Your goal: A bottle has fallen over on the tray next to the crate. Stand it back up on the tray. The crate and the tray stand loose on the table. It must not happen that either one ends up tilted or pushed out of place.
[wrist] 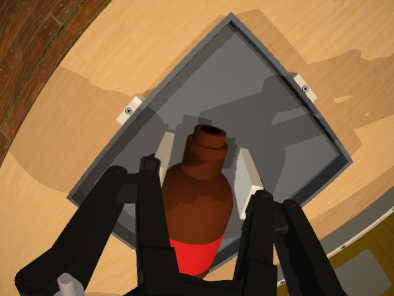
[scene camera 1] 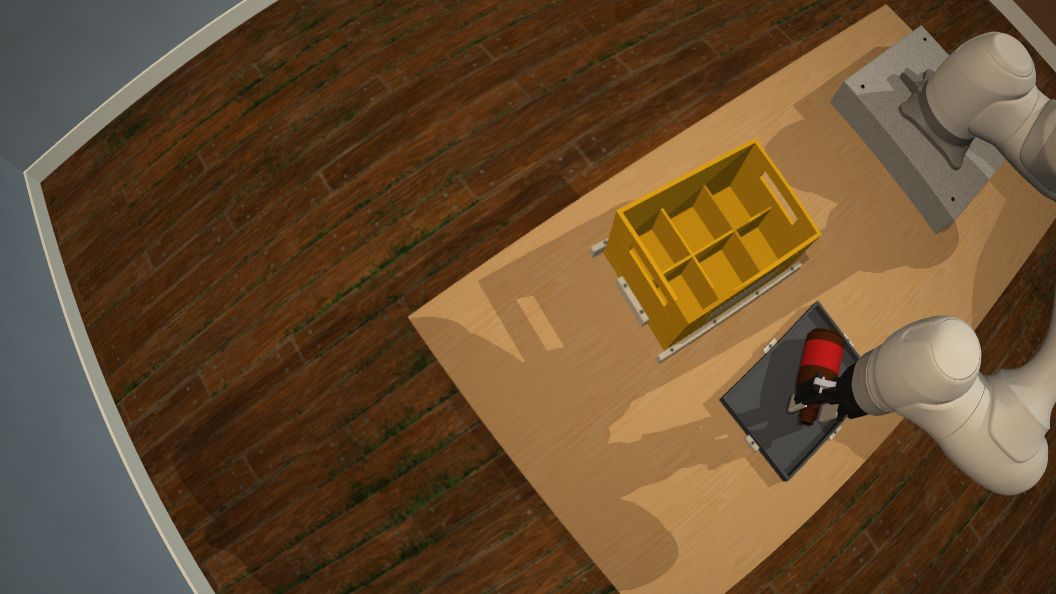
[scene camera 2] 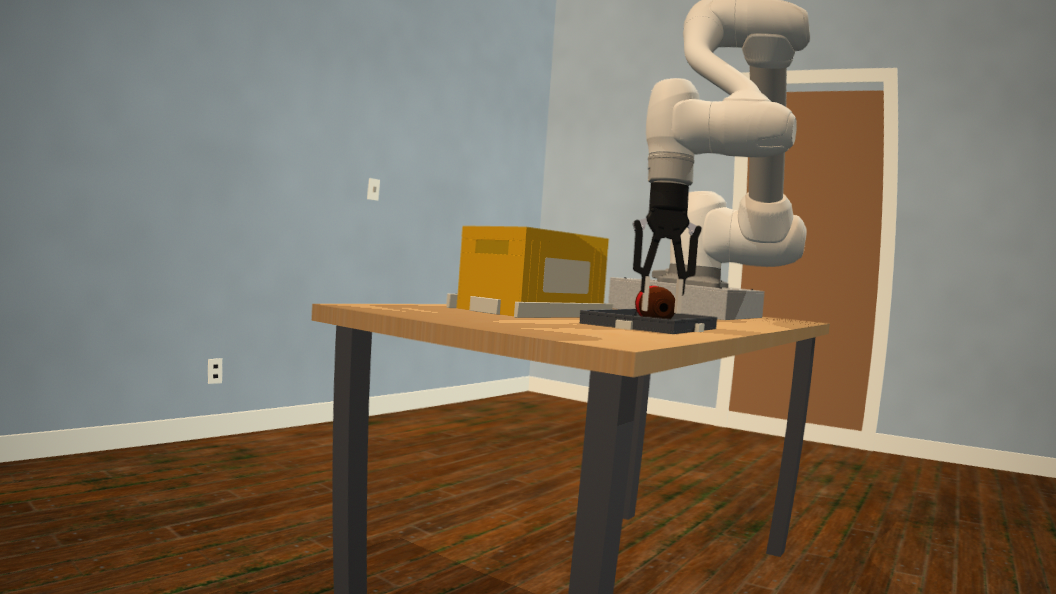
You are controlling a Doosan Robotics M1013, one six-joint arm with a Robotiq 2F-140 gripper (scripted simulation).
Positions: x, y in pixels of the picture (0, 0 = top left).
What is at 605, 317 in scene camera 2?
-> A dark grey tray.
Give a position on a dark grey tray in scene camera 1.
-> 762, 399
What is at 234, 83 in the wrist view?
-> A dark grey tray.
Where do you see a brown bottle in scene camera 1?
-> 823, 350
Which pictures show the gripper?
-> The wrist view, scene camera 1 and scene camera 2: all of them.
